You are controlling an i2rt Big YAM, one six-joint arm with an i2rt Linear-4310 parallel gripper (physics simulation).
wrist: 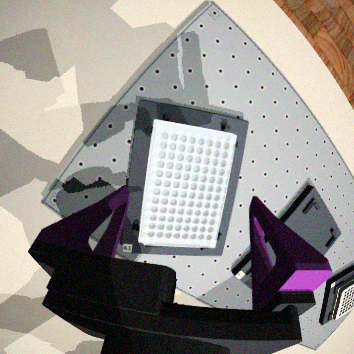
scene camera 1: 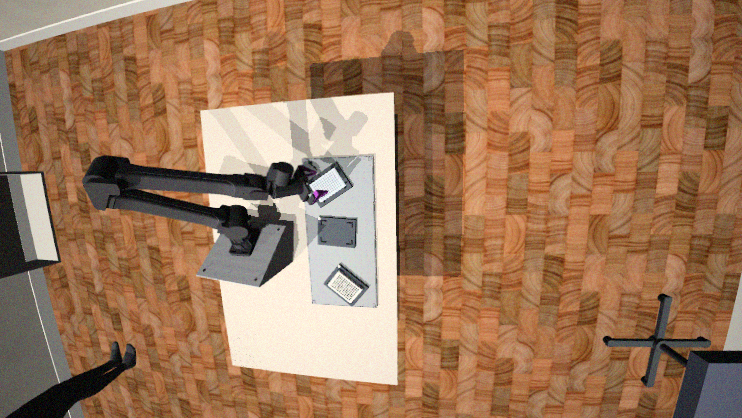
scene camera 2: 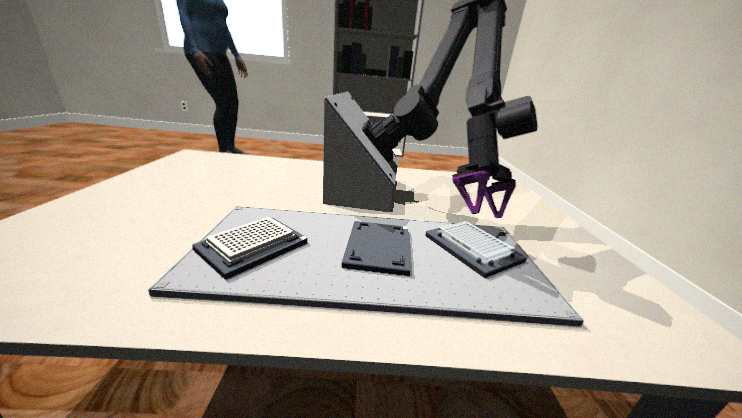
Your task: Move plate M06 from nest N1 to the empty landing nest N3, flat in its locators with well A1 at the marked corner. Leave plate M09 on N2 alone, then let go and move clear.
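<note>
A white plate with round wells (scene camera 1: 332, 182) (scene camera 2: 477, 242) (wrist: 186, 190) lies in a dark nest (scene camera 2: 436, 237) (wrist: 236, 165), whose A1 label (wrist: 127, 248) shows at a corner in the wrist view. A cream plate with dark wells (scene camera 1: 346, 285) (scene camera 2: 251, 237) (wrist: 346, 301) sits in another nest (scene camera 2: 226, 267). The empty nest (scene camera 1: 337, 231) (scene camera 2: 379, 244) (wrist: 315, 215) with corner locators lies between them. No plate or nest number can be read. My gripper (scene camera 1: 320, 181) (scene camera 2: 487, 213) (wrist: 188, 196) is open and empty above the white plate, its fingers to either side of it in the wrist view.
The nests stand on a grey perforated board (scene camera 1: 366, 207) (scene camera 2: 321, 295) (wrist: 270, 125) on a cream table (scene camera 1: 311, 337) (scene camera 2: 103, 311). The arm's wedge-shaped base (scene camera 1: 244, 264) (scene camera 2: 353, 171) stands behind the board. A person (scene camera 2: 207, 51) stands beyond the table.
</note>
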